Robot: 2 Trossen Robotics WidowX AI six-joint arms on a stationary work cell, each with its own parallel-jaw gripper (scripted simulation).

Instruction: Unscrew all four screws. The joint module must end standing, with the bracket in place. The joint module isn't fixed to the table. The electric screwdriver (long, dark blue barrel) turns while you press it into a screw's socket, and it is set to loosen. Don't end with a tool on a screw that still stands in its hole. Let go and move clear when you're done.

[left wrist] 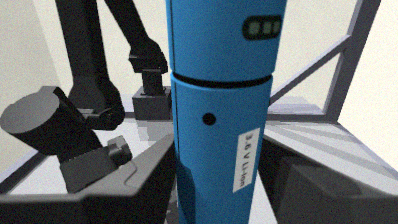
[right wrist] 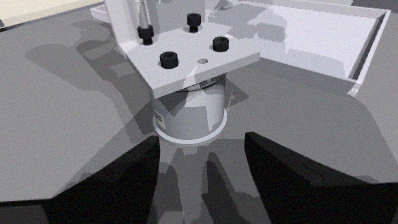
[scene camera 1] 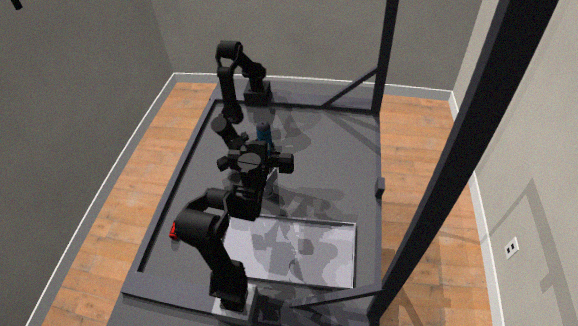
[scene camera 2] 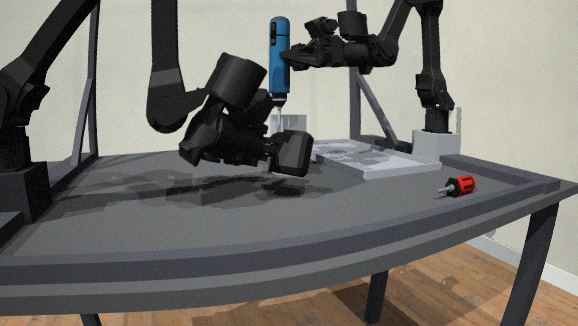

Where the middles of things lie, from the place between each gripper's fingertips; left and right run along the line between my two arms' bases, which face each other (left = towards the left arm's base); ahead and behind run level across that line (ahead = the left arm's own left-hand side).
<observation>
The shallow pale tray (scene camera 1: pixel 298 251) lies 300 mm to the left of my right hand (scene camera 2: pixel 276 157), 130 mm behind it and 50 mm below it.
The shallow pale tray lies 23 cm below my left hand, 21 cm to the left of it and 5 cm behind it.
</observation>
